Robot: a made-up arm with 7 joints. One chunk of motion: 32 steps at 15 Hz.
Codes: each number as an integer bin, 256 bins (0 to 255) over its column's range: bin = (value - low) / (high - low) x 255, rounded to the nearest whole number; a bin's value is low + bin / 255 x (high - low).
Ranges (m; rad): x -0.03..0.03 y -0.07..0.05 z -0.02..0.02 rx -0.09..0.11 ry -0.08..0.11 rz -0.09..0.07
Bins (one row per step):
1: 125 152 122 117 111 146
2: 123 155 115 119 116 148
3: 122 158 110 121 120 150
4: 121 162 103 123 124 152
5: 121 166 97 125 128 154
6: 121 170 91 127 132 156
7: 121 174 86 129 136 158
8: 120 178 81 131 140 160
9: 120 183 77 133 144 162
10: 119 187 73 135 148 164
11: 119 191 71 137 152 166
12: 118 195 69 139 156 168
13: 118 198 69 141 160 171
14: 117 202 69 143 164 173
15: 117 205 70 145 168 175
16: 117 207 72 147 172 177
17: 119 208 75 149 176 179
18: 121 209 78 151 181 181
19: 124 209 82 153 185 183
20: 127 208 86 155 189 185
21: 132 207 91 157 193 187
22: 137 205 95 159 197 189
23: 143 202 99 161 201 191
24: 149 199 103 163 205 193
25: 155 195 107 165 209 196
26: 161 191 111 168 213 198
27: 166 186 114 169 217 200
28: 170 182 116 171 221 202
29: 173 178 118 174 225 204
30: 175 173 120 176 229 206
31: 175 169 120 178 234 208
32: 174 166 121 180 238 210
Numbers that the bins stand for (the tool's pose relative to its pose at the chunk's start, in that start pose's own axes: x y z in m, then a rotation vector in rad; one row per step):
1: -0.0006 0.0015 -0.0009 0.0018 0.0027 0.0016
2: -0.0011 0.0029 -0.0020 0.0033 0.0064 0.0029
3: -0.0013 0.0044 -0.0027 0.0049 0.0094 0.0041
4: -0.0015 0.0062 -0.0038 0.0065 0.0124 0.0054
5: -0.0015 0.0081 -0.0048 0.0080 0.0154 0.0066
6: -0.0015 0.0100 -0.0057 0.0096 0.0184 0.0079
7: -0.0015 0.0119 -0.0065 0.0112 0.0213 0.0091
8: -0.0018 0.0138 -0.0073 0.0127 0.0243 0.0104
9: -0.0018 0.0161 -0.0079 0.0143 0.0273 0.0116
10: -0.0020 0.0180 -0.0085 0.0159 0.0303 0.0129
11: -0.0020 0.0199 -0.0089 0.0175 0.0333 0.0142
12: -0.0022 0.0218 -0.0092 0.0190 0.0362 0.0154
13: -0.0022 0.0232 -0.0092 0.0206 0.0392 0.0173
14: -0.0025 0.0251 -0.0092 0.0222 0.0422 0.0185
15: -0.0025 0.0265 -0.0090 0.0237 0.0452 0.0198
16: -0.0025 0.0274 -0.0087 0.0253 0.0482 0.0211
17: -0.0020 0.0279 -0.0082 0.0269 0.0511 0.0223
18: -0.0015 0.0284 -0.0078 0.0284 0.0549 0.0236
19: -0.0008 0.0284 -0.0071 0.0300 0.0578 0.0248
20: -0.0001 0.0279 -0.0065 0.0316 0.0608 0.0261
21: 0.0011 0.0274 -0.0057 0.0331 0.0638 0.0273
22: 0.0022 0.0265 -0.0051 0.0347 0.0668 0.0286
23: 0.0036 0.0251 -0.0045 0.0363 0.0698 0.0298
24: 0.0051 0.0236 -0.0038 0.0378 0.0727 0.0311
25: 0.0065 0.0218 -0.0032 0.0394 0.0757 0.0330
26: 0.0079 0.0199 -0.0026 0.0418 0.0787 0.0342
27: 0.0091 0.0175 -0.0021 0.0425 0.0817 0.0355
28: 0.0100 0.0156 -0.0018 0.0441 0.0847 0.0367
29: 0.0107 0.0138 -0.0015 0.0465 0.0876 0.0380
30: 0.0112 0.0114 -0.0012 0.0480 0.0906 0.0393
31: 0.0112 0.0095 -0.0012 0.0496 0.0944 0.0405
32: 0.0109 0.0081 -0.0010 0.0512 0.0973 0.0418

